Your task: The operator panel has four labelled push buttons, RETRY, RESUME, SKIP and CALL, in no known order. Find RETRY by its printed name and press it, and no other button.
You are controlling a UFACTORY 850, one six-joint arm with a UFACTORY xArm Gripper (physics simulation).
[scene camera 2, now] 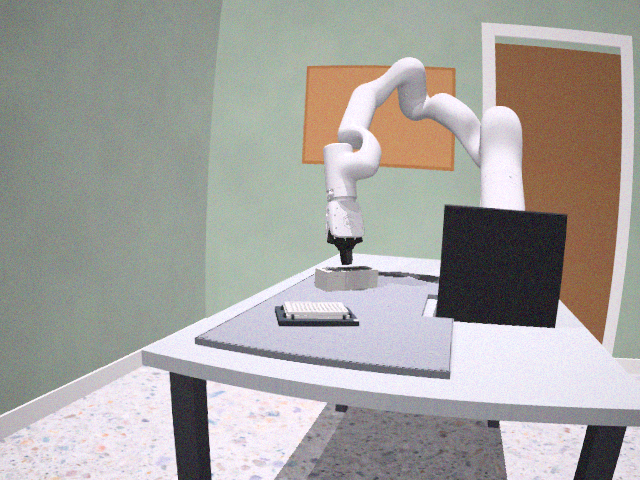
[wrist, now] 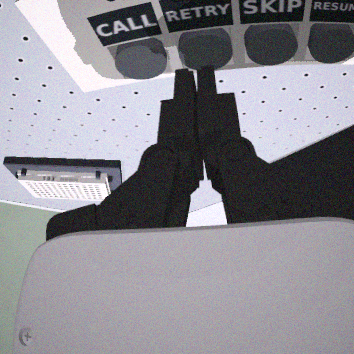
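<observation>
The operator panel (scene camera 2: 345, 279) (wrist: 90, 42) is a beige box on the grey board. In the wrist view its dark round buttons stand in a row under printed labels: the CALL button (wrist: 141, 61), the RETRY button (wrist: 205, 47), the SKIP button (wrist: 270, 44) and the RESUME button (wrist: 331, 42), whose label is cut off at the edge. My gripper (scene camera 2: 345, 262) (wrist: 199, 92) is shut and empty and points down above the panel. In the wrist view its fingertips overlap the lower edge of the RETRY button. Whether they touch it cannot be told.
A white perforated block (scene camera 2: 316, 310) (wrist: 67, 189) on a dark base lies on the grey board (scene camera 2: 392, 341) (wrist: 60, 107), nearer scene camera 2 than the panel. A black upright screen (scene camera 2: 501, 266) stands at the right of the white table (scene camera 2: 516, 361). A dark cable-like strip (scene camera 2: 410, 276) runs behind the panel.
</observation>
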